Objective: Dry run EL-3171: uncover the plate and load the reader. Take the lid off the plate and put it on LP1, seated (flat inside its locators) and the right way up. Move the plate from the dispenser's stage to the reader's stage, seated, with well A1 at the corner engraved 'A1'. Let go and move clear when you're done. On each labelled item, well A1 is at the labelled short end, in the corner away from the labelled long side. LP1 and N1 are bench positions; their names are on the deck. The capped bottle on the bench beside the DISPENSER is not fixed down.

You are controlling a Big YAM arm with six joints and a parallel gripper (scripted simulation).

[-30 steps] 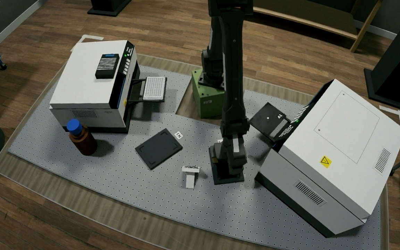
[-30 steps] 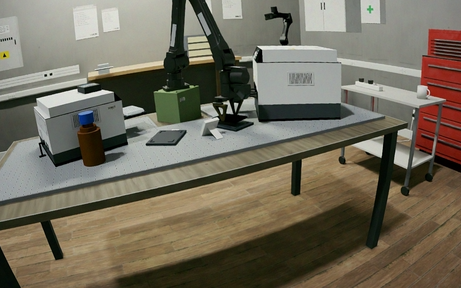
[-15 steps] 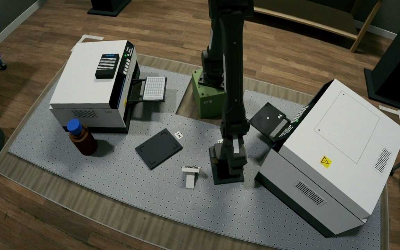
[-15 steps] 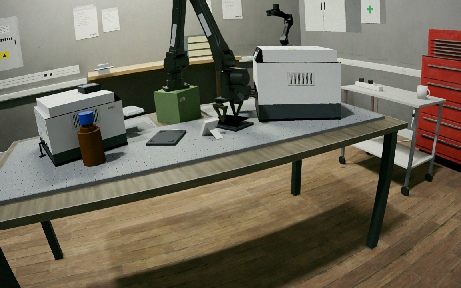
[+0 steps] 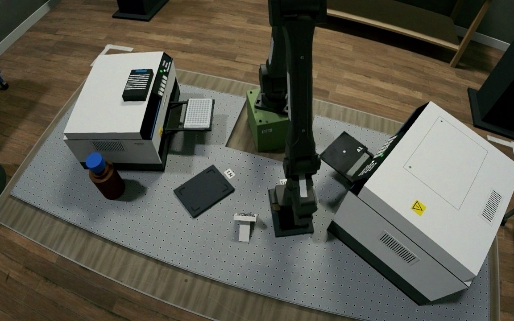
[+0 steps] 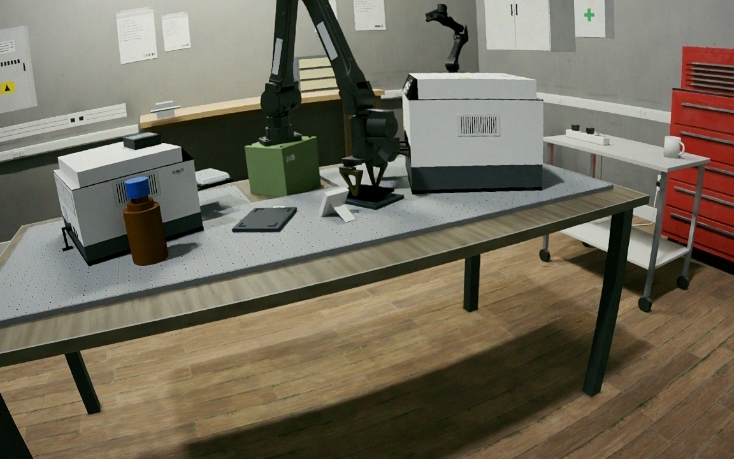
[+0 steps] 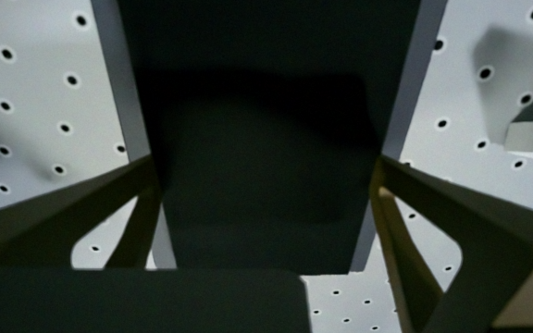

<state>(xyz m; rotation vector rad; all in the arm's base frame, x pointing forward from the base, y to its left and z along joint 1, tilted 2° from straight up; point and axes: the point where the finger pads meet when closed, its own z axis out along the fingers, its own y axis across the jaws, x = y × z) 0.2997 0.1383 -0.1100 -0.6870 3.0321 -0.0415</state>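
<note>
The LP1 pad lies 20 mm below my hand. From my hand the other things lie so: well plate 390 mm to the right, 220 mm behind, 60 mm above; dark lid 10 mm below; N1 nest 280 mm to the right, 20 mm below, 20 mm ahead.
</note>
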